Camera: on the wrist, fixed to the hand. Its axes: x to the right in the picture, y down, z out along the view.
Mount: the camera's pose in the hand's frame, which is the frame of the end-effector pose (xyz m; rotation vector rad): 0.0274 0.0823 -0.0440 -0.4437 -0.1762 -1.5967
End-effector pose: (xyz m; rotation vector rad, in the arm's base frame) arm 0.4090 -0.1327 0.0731 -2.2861 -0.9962 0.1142
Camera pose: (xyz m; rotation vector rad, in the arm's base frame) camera 0.4942 -0.1789 0.0646 -1.1460 -2.7637 -0.6185
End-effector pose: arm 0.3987 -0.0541 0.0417 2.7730 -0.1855 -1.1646
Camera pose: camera 0.4440 -0.1365 0.0666 -1.8781 -2.0682 1.1809
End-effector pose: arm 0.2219 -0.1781 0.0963 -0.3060 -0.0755 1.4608
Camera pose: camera 0.1560 -0.1516 0.0299 -0.3309 -0.6341 -0.1418
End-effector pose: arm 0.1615 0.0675 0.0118 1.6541 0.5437 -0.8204
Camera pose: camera 0.2491 0.0884 0.0485 0.4523 1.8113 -1.7311
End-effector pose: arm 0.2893 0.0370 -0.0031 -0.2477 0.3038 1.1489
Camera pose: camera 0.2191 0.0773 -0.0570 -0.6140 -0.3227 -0.3740
